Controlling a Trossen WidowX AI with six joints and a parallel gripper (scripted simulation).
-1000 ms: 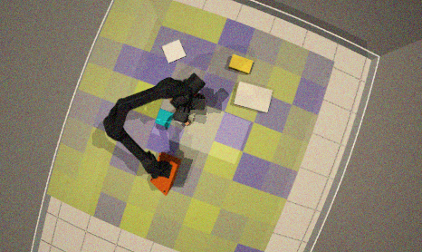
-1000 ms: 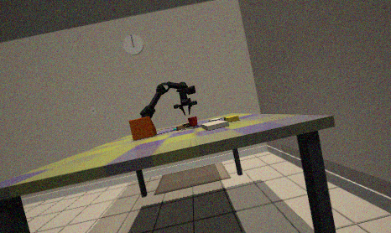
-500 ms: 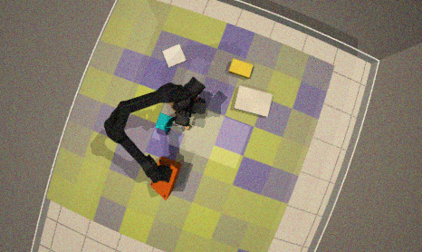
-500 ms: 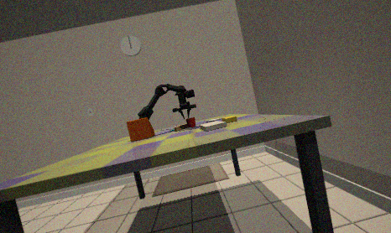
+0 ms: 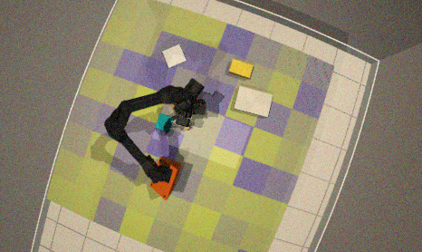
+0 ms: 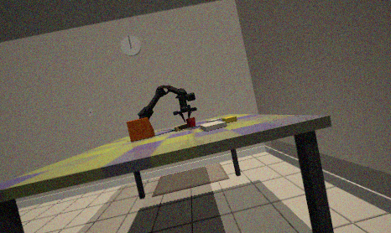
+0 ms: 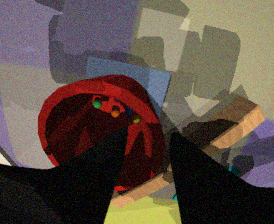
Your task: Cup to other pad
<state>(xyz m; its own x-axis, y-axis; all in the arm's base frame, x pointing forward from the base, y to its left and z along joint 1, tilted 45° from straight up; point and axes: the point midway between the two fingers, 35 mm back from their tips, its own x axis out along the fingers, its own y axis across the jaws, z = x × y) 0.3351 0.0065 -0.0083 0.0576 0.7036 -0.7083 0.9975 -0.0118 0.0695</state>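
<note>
Now: gripper tip 3 cm short of the red cup and 1 cm above it. From my gripper tip the other things lie so: teal block: 11 cm behind, 11 cm to the left, 6 cm below; then light blue pad: 3 cm ahead, 6 cm below; then white pad: 25 cm ahead, 17 cm to the left, 5 cm below.
</note>
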